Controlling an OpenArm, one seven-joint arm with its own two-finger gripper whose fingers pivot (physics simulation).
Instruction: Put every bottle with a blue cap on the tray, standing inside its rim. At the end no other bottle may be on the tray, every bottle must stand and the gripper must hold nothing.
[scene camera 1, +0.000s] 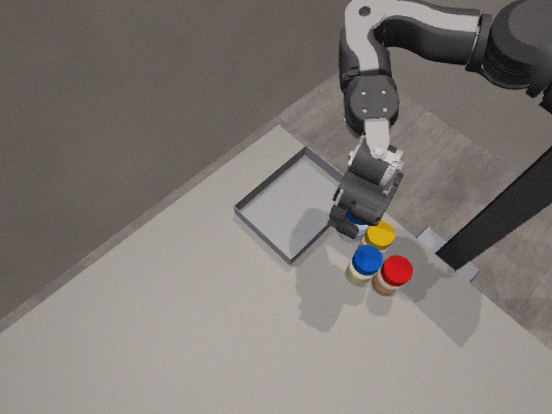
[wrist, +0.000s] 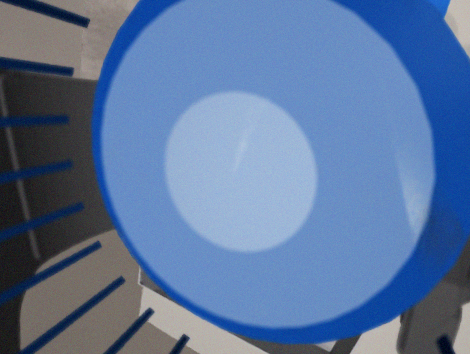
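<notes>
My gripper (scene camera 1: 358, 224) (wrist: 260, 200) is shut on a blue-capped bottle with a pale body. That held bottle (scene camera 1: 354, 233) is partly hidden by the gripper in the scene view, and its cap (wrist: 240, 170) fills most of the wrist view. It is just right of the tray (scene camera 1: 263, 239), outside its rim; its height above the table is hard to tell. A second blue-capped bottle (scene camera 1: 367, 261) with a cream body stands below the gripper in the scene view. A yellow-capped bottle (scene camera 1: 380, 235) and a red-capped bottle (scene camera 1: 396, 272) stand close to it.
The grey tray has a low raised rim, and no bottle shows in its visible part. The arm reaches in from the upper right and covers the tray's right corner. The table (scene camera 1: 175, 300) ends just right of the bottles. A dark post (scene camera 1: 492, 215) stands beyond that edge.
</notes>
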